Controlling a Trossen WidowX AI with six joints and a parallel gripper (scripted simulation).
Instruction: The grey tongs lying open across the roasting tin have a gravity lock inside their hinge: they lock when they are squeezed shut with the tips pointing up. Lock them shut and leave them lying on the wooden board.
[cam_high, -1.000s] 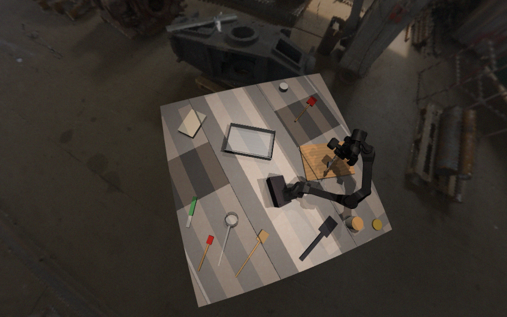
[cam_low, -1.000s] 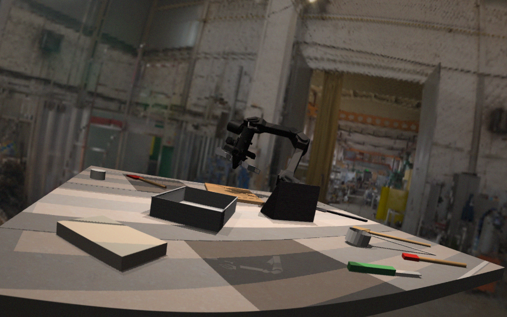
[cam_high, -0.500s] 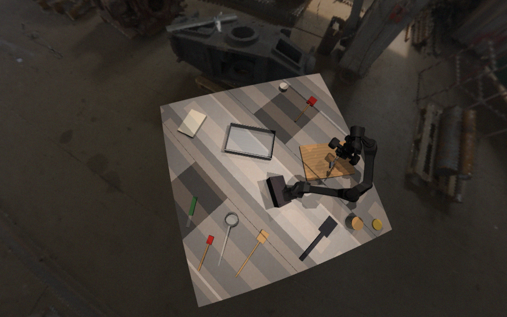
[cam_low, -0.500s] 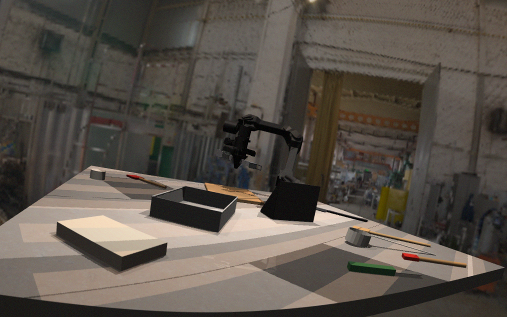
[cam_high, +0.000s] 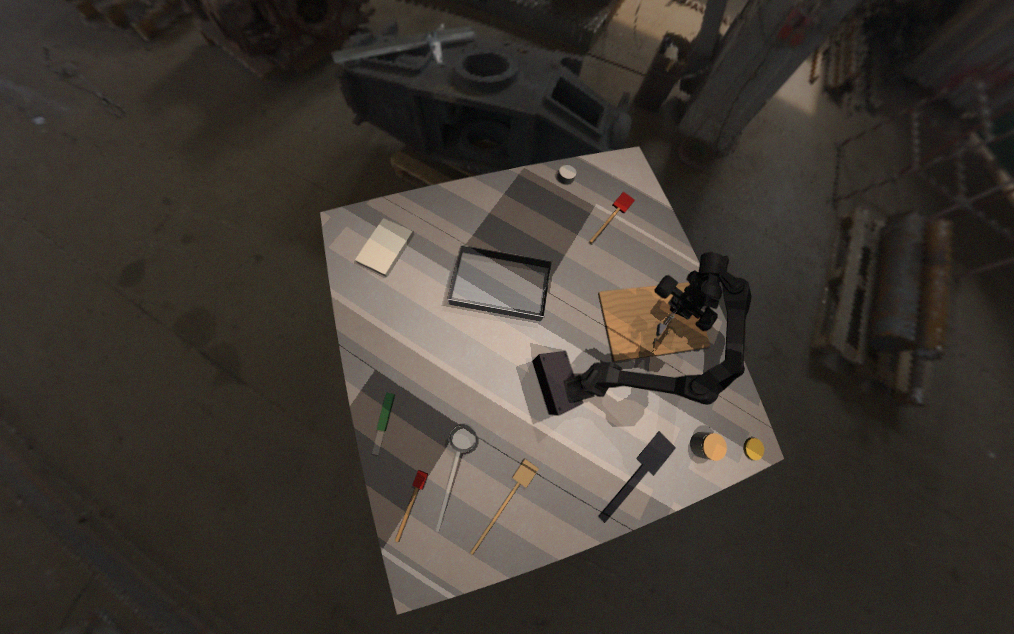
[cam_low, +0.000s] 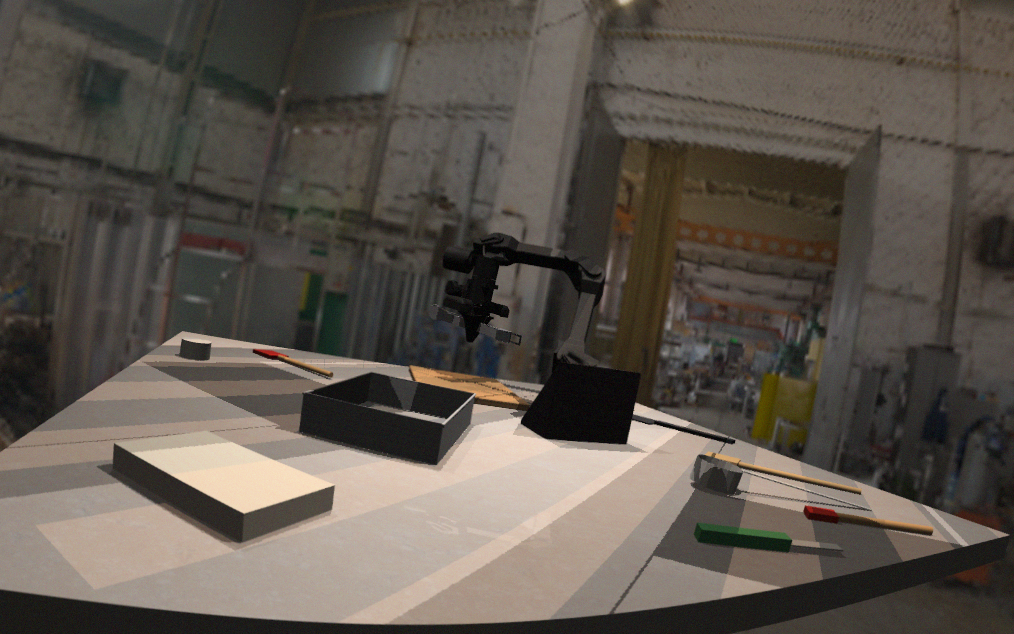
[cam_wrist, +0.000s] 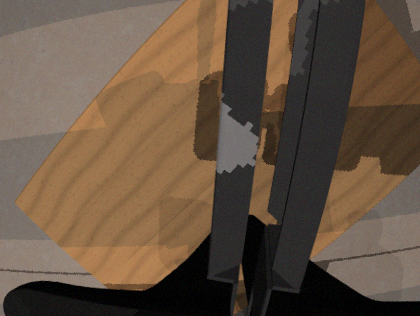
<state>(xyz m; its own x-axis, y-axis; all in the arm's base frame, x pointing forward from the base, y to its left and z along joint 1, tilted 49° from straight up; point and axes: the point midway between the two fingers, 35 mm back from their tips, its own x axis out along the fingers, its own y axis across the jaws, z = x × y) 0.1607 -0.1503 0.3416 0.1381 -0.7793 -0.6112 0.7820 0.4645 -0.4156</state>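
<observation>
Right now the wooden board is 11 cm below my gripper tip. The rest, counted from my gripper tip: black spatula: 46 cm behind, 19 cm to the left, 11 cm below; then roasting tin: 49 cm to the left, 21 cm ahead, 9 cm below; then red spatula: 42 cm ahead, 11 cm below, 2 cm to the left.
</observation>
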